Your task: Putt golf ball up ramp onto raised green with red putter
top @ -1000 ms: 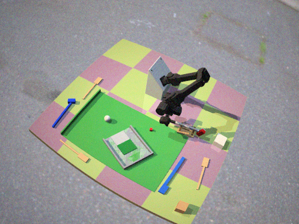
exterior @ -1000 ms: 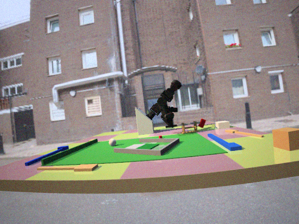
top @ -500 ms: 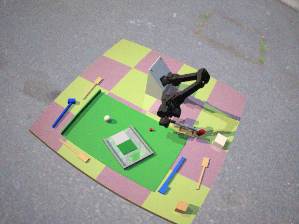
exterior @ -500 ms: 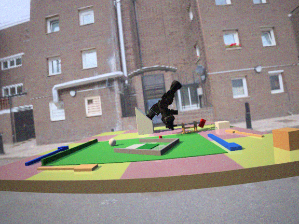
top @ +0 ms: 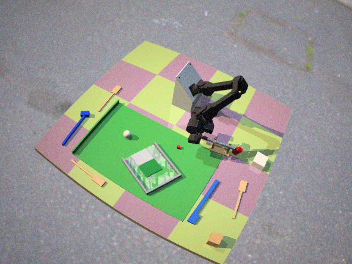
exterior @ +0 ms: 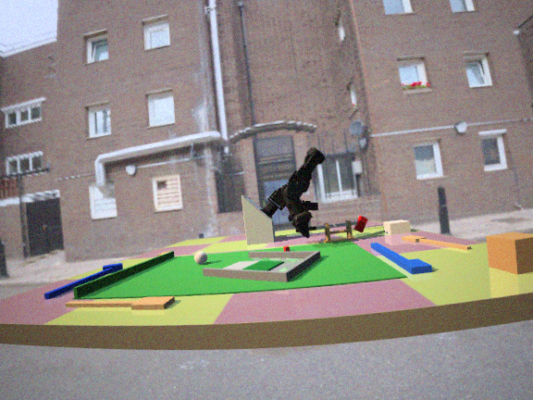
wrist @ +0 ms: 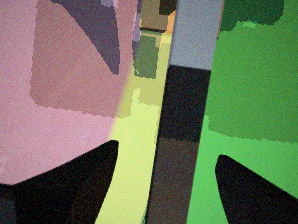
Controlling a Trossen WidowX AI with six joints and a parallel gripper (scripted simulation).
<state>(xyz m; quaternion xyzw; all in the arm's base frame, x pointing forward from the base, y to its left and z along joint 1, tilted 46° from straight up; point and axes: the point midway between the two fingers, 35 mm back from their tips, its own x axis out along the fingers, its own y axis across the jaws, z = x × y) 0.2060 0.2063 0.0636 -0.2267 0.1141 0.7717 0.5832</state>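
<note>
Now: gripper tip 100 mm short of the red marker, 70 mm to the left of it and 20 mm above it. Round my gripper tip: cream box (110 mm behind, 370 mm to the left, 10 mm below); white golf ball (230 mm ahead, 340 mm to the right, 10 mm below); wooden stand (40 mm behind, 130 mm to the left).
</note>
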